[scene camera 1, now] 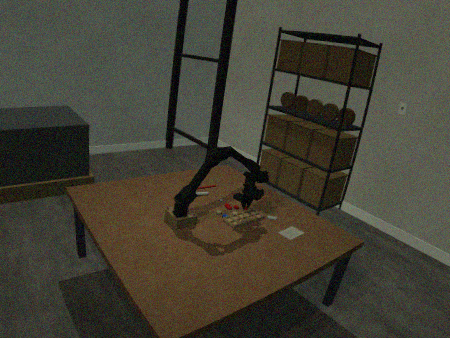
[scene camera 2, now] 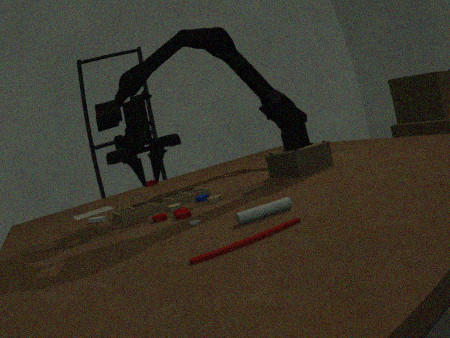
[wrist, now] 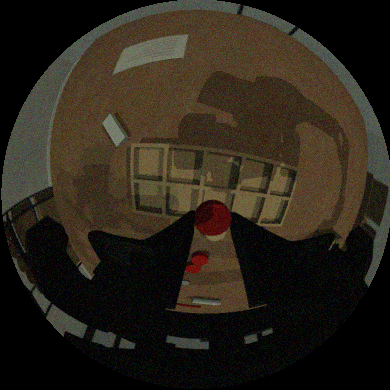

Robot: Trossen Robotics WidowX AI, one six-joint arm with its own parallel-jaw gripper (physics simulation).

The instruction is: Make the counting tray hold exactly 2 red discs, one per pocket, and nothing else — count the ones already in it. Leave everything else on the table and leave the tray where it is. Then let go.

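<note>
My gripper (scene camera 1: 245,207) (scene camera 2: 151,182) (wrist: 212,215) is shut on a red disc (scene camera 2: 151,184) (wrist: 213,220) and holds it above the near long side of the counting tray (wrist: 133,172). In the wrist view the disc covers part of a near middle pocket. The other pockets show no disc; the covered part is hidden. Loose red discs (scene camera 1: 228,206) (scene camera 2: 182,213) (wrist: 200,258) lie on the table beside the tray, one smaller-looking red disc (scene camera 1: 236,207) (scene camera 2: 159,218) close to them. Fingers may hide others in the wrist view.
Near the tray lie a cream disc (scene camera 2: 174,206) (wrist: 216,237), a blue disc (scene camera 1: 224,215) (scene camera 2: 202,198), another cream piece (scene camera 2: 214,198) and a small pale disc (scene camera 2: 194,222). A white cylinder (scene camera 2: 264,210), red rod (scene camera 2: 245,241), white block (wrist: 115,130) and pale card (scene camera 1: 291,233) lie farther out.
</note>
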